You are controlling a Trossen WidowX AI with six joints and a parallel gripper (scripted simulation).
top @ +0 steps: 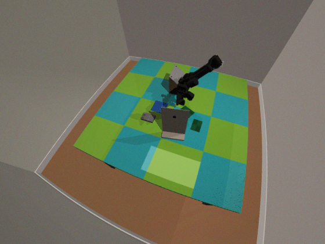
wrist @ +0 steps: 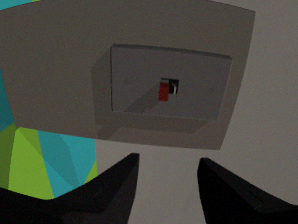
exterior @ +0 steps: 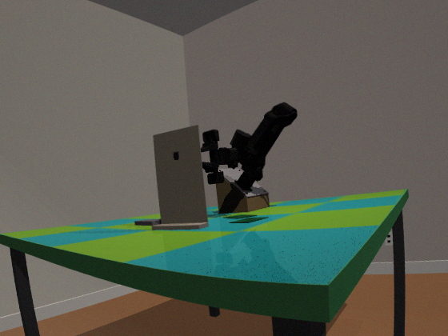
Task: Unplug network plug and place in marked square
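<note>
Right now the network plug is 90 mm ahead of my gripper tip and 30 mm to the left of it. Round my gripper tip: blue marked square: 220 mm below, 190 mm to the right, 80 mm behind; grey panel: 110 mm ahead, 80 mm below, 40 mm to the left; dark green board: 220 mm below, 170 mm to the left, 40 mm behind.
</note>
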